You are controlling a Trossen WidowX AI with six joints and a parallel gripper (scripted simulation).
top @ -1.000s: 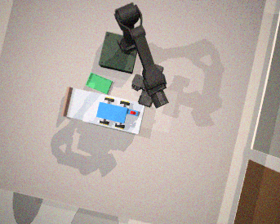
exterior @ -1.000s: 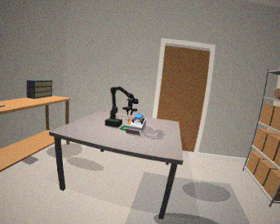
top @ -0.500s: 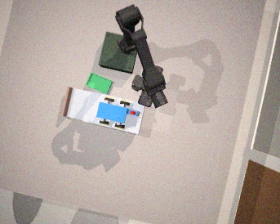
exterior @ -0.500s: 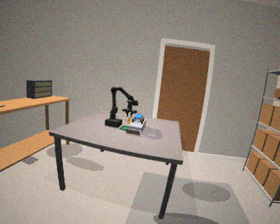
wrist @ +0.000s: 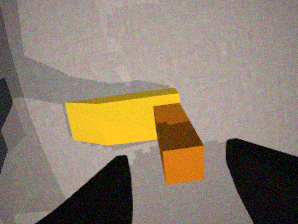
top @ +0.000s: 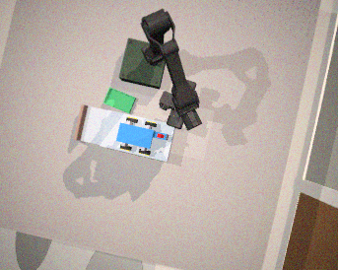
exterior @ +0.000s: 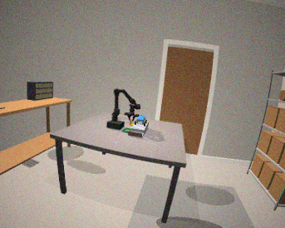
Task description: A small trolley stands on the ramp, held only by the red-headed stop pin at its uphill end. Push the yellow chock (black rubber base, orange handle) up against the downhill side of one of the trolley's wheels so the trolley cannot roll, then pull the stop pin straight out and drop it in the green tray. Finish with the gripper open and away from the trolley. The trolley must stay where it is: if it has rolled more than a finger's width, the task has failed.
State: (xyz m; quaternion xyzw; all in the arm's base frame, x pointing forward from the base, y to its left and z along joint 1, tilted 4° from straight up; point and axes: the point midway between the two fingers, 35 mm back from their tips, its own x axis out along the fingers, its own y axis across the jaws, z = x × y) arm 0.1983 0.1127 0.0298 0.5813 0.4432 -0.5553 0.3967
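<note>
Right now the yellow chock is 30 mm below my gripper tip, 20 mm ahead of it and 10 mm to the right of it. Round my gripper tip: blue trolley 170 mm to the right, 130 mm ahead, 60 mm above; green tray 260 mm to the right, 60 mm below, 20 mm behind; red-headed stop pin 120 mm ahead, 70 mm to the right, 70 mm above.
</note>
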